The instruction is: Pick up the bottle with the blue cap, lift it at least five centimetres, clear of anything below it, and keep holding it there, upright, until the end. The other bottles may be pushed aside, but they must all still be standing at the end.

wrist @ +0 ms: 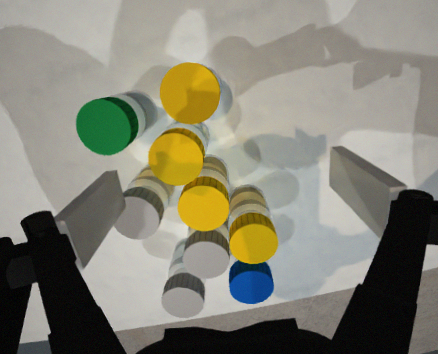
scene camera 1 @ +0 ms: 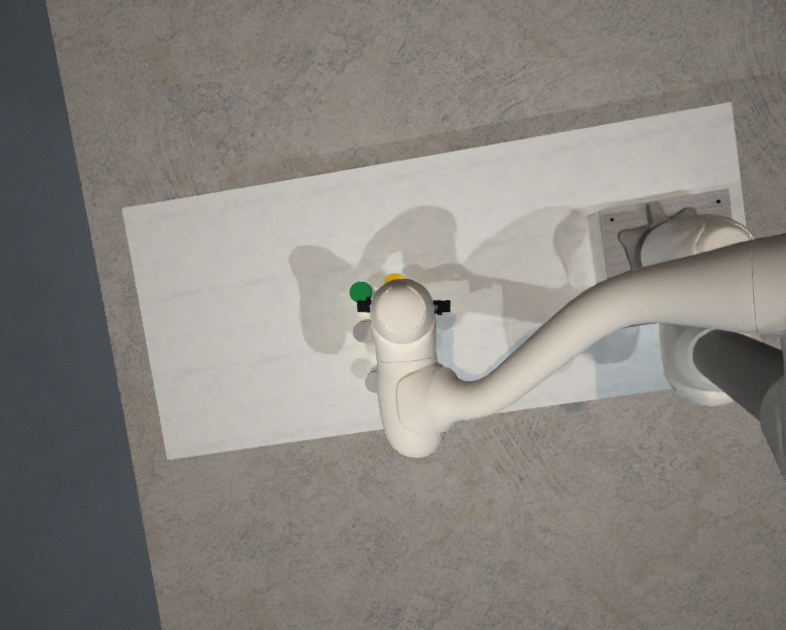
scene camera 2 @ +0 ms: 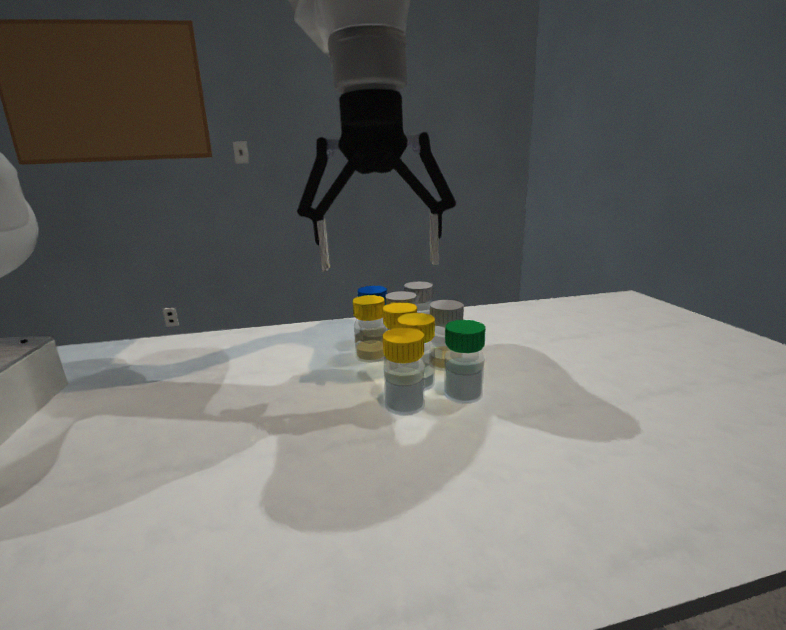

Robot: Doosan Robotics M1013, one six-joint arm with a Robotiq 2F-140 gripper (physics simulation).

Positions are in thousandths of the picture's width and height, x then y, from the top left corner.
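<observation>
I can see my gripper (scene camera 2: 484, 421), and the wrist gives me another sight of my gripper (wrist: 513, 501). There is a grey-capped bottle (scene camera 2: 566, 494) here, and a yellow-capped bottle (scene camera 2: 470, 521) as well. A blue-capped bottle (wrist: 567, 801) is also visible to me.
</observation>
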